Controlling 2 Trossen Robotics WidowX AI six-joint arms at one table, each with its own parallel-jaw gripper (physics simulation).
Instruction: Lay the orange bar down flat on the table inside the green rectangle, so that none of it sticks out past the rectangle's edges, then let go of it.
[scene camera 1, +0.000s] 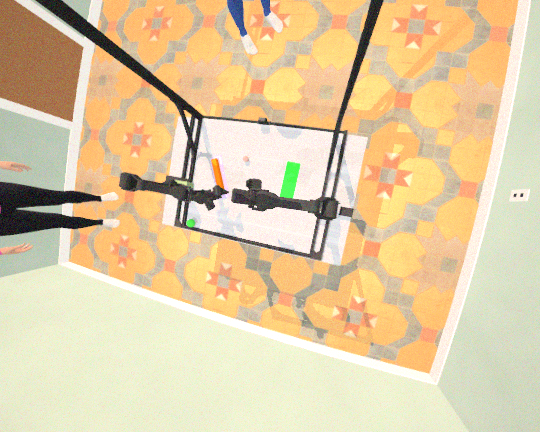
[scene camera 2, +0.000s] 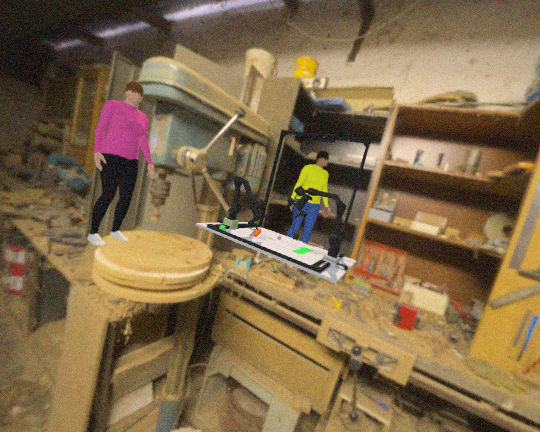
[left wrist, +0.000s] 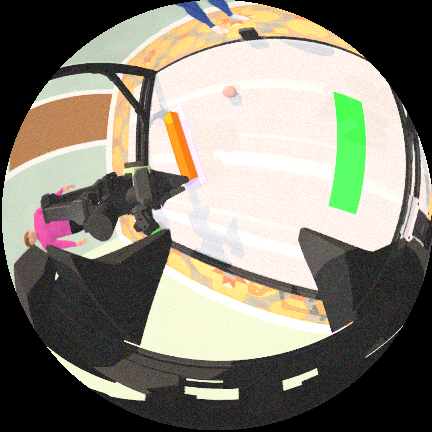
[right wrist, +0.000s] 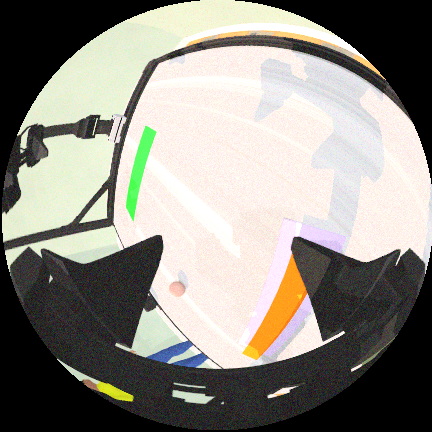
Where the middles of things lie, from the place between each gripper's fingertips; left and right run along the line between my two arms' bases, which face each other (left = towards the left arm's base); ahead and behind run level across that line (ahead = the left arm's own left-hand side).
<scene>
My left hand is 10 cm past the green rectangle (left wrist: 350, 149), 15 cm to the right of it and 27 cm above it. The rest, counted from my left hand: lilac patch (right wrist: 289, 228): 10 cm behind, 30 cm to the right, 27 cm below; orange bar (right wrist: 291, 291): 10 cm behind, 30 cm to the right, 25 cm below.
The orange bar is 110 mm behind my right hand, 90 mm to the right of it and 80 mm below it. From my right hand the other things lie so: lilac patch (110 mm behind, 90 mm to the right, 90 mm below); green rectangle (110 mm behind, 360 mm to the left, 90 mm below).
</scene>
